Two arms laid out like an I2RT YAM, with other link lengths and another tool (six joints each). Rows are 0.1 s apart.
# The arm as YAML. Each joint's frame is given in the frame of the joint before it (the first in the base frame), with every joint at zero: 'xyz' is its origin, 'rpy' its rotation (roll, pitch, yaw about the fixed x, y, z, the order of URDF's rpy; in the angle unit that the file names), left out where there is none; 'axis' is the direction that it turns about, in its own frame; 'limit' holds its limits. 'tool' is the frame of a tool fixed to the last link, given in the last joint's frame.
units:
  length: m
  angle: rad
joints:
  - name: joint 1
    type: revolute
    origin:
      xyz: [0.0, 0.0, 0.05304]
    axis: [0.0, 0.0, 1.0]
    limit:
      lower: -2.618
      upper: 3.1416
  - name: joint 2
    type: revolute
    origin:
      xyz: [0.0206, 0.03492, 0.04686]
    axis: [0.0, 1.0, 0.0]
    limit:
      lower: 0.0
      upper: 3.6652
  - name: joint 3
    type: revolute
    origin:
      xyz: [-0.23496, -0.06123, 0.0]
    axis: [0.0, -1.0, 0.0]
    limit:
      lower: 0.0
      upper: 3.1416
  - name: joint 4
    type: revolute
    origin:
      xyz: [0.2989, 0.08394, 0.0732]
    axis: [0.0, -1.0, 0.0]
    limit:
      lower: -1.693
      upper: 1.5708
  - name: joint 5
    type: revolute
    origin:
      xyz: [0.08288, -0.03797, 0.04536]
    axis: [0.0, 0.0, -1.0]
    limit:
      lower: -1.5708
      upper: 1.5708
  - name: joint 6
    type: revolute
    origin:
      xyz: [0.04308, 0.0, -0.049]
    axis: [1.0, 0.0, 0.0]
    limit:
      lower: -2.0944
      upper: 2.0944
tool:
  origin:
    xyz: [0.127, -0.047, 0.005]
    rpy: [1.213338, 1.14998, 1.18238]
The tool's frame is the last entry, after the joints.
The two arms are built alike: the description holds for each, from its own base.
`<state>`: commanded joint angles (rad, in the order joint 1, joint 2, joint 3, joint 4, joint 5, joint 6); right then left.
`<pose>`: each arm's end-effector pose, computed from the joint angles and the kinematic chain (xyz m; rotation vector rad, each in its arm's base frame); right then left.
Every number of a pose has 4 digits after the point. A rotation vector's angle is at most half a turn.
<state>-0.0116 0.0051 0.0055 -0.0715 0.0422 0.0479 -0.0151 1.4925 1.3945 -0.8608 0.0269 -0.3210</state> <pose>0.3342 -0.0385 0.1557 0.4143 1.4483 0.2556 0.4640 -0.0349 0.1808 0.1151 2.3711 -0.0200</pose>
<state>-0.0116 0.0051 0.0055 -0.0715 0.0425 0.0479 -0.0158 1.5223 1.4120 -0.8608 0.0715 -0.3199</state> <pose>0.3342 -0.0386 0.1557 0.4145 1.4482 0.2554 0.4676 -0.0428 0.1775 0.1301 2.3807 -0.0763</pose>
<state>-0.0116 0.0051 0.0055 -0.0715 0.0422 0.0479 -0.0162 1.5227 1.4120 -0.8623 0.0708 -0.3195</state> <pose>0.3342 -0.0385 0.1557 0.4143 1.4483 0.2556 0.4674 -0.0429 0.1770 0.1308 2.3826 -0.0757</pose>
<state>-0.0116 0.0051 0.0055 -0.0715 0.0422 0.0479 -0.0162 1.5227 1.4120 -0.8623 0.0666 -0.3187</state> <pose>0.3342 -0.0385 0.1557 0.4143 1.4483 0.2556 0.4675 -0.0422 0.1768 0.1307 2.3828 -0.0702</pose>
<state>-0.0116 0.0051 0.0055 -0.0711 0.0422 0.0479 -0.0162 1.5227 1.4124 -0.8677 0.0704 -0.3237</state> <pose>0.3342 -0.0385 0.1558 0.4142 1.4479 0.2557 0.4665 -0.0427 0.1765 0.1255 2.3880 -0.0767</pose>
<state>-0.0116 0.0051 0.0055 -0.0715 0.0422 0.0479 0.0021 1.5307 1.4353 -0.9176 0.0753 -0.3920</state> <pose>0.3342 -0.0385 0.1557 0.4143 1.4483 0.2556 0.4638 -0.0336 0.1775 0.0178 2.4270 -0.0945</pose>
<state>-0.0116 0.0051 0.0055 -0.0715 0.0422 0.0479 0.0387 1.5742 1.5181 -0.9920 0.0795 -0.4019</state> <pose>0.3342 -0.0385 0.1557 0.4143 1.4483 0.2556 0.4661 -0.0170 0.1850 -0.0405 2.4611 -0.0874</pose>
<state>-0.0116 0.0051 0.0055 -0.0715 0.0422 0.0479 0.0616 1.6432 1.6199 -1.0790 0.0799 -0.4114</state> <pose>0.3342 -0.0385 0.1557 0.4143 1.4483 0.2556 0.4695 -0.0060 0.1871 -0.0854 2.5139 -0.0832</pose>
